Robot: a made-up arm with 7 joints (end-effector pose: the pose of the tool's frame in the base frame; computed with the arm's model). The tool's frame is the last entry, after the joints.
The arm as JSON. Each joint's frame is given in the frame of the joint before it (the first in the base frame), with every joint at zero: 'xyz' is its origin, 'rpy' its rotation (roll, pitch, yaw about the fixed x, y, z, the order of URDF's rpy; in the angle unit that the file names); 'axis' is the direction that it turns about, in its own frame. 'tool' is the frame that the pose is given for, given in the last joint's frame.
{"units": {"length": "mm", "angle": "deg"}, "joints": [
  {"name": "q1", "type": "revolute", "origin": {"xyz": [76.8, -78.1, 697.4], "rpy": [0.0, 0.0, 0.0]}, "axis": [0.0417, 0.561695, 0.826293]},
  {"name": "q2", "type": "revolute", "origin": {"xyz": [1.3, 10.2, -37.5], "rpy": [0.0, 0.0, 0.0]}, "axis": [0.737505, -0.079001, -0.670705]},
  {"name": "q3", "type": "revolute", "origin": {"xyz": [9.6, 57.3, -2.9], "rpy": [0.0, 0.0, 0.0]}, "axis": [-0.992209, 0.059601, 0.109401]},
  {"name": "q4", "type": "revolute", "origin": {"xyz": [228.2, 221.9, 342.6], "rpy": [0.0, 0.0, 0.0]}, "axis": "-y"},
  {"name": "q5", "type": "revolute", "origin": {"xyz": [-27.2, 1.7, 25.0], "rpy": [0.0, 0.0, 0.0]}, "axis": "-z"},
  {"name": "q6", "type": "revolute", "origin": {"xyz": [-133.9, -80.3, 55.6], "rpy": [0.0, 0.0, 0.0]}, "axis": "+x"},
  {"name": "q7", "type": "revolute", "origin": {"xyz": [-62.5, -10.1, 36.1], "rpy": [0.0, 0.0, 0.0]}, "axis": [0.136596, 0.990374, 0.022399]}
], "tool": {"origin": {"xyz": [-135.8, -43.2, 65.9], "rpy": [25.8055, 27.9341, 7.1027]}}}
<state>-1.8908 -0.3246 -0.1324 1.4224 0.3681 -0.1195 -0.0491</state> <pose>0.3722 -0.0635 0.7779 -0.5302 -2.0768 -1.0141</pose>
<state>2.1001 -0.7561 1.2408 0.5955 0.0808 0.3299 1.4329</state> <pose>-0.1167 -0.3924 1.0117 -1.8548 0.5713 1.7955</pose>
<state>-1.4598 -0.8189 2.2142 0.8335 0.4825 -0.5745 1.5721</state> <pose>0.1800 -0.1568 0.2011 -1.4916 -0.1310 -2.2847</pose>
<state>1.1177 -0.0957 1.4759 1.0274 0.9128 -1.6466 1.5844</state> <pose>-0.4946 0.0969 0.4989 -0.2853 0.1748 -0.7277</pose>
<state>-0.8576 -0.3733 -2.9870 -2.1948 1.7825 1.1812 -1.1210</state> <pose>-0.0406 -0.6997 0.5758 1.7062 0.2727 -0.3892</pose>
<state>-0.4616 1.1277 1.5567 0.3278 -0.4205 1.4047 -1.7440</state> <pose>0.3217 0.0942 0.8619 0.5337 -1.3345 -0.5827</pose>
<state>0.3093 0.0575 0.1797 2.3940 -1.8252 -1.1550 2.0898</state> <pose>0.1374 0.1772 0.8214 -0.2378 -0.9486 -0.9094</pose>
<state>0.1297 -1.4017 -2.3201 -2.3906 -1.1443 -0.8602 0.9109</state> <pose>0.5524 0.0404 0.4429 -0.0337 -1.1296 -1.8869</pose>
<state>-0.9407 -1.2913 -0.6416 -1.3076 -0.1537 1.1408 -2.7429</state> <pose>0.2895 0.2556 0.9963 -0.4057 -0.9890 -0.8176</pose>
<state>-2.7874 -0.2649 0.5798 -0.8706 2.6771 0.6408 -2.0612</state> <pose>0.1222 -0.4572 1.1430 1.1208 -1.4952 0.9941</pose>
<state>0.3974 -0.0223 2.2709 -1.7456 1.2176 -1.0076 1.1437</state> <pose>0.2230 0.0846 -0.0469 0.2634 1.2268 2.3936</pose>
